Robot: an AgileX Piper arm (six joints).
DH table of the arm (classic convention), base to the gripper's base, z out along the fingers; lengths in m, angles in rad. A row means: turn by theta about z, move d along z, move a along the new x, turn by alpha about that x. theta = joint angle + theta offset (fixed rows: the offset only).
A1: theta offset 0; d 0.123; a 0; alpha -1.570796
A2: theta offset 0.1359; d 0; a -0.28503; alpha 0
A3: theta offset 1.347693; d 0; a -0.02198; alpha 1.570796
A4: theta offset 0; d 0.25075; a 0; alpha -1.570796
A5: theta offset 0; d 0; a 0; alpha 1.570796
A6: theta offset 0; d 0.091; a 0; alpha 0
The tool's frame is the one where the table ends.
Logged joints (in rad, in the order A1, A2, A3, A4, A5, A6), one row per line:
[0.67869 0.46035 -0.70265 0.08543 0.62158 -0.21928]
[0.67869 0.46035 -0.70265 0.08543 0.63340 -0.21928]
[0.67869 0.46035 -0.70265 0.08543 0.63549 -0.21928]
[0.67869 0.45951 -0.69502 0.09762 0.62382 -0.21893]
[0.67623 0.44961 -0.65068 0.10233 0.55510 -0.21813]
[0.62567 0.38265 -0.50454 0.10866 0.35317 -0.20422]
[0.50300 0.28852 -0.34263 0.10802 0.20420 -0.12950]
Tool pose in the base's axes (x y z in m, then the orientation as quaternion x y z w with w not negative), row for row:
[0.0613 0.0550 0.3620 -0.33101 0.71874 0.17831 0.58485]
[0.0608 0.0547 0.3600 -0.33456 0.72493 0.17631 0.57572]
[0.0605 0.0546 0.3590 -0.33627 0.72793 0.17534 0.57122]
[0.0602 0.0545 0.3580 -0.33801 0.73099 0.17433 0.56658]
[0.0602 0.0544 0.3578 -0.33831 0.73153 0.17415 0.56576]
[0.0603 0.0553 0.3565 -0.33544 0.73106 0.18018 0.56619]
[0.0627 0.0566 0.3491 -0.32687 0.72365 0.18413 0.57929]
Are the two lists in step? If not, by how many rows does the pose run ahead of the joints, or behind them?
The pose runs 2 rows behind the joints: the pose in row i belongs to the joints in row i - 2.
